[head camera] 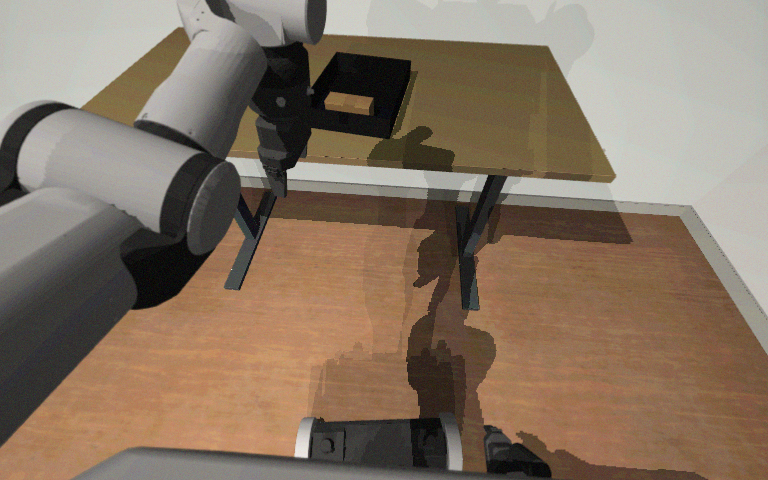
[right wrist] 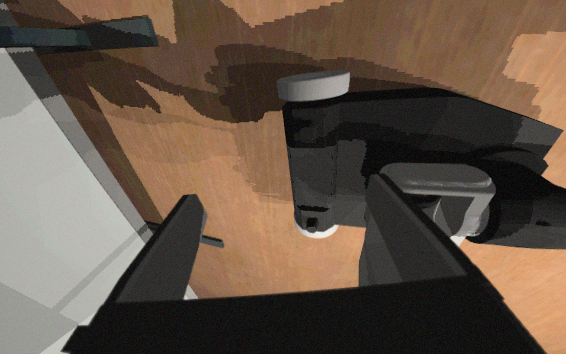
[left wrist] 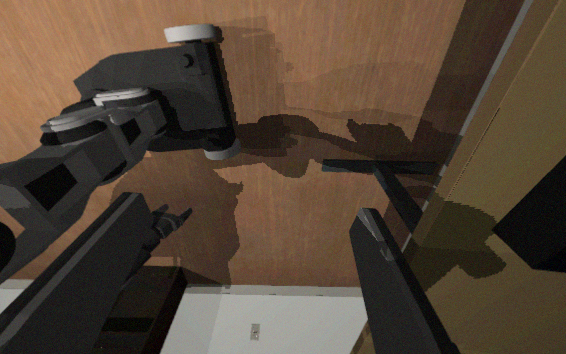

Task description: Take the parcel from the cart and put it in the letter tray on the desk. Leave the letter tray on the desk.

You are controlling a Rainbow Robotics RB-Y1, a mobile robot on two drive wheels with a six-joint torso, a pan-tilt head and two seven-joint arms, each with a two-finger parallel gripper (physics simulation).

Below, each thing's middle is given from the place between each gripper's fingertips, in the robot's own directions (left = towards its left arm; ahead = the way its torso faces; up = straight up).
I see my left gripper 41 cm short of the brown cardboard parcel (head camera: 335, 101), 11 cm above it and 4 cm to the left of it. From my left hand the other things lie so: black letter tray (head camera: 385, 79) 50 cm ahead, 11 cm below, 6 cm to the right.
The brown cardboard parcel lies 79 cm ahead of my right hand, 41 cm to the left of it and 39 cm above it. Also, from my right hand: black letter tray: 87 cm ahead, 39 cm to the left, 40 cm above.
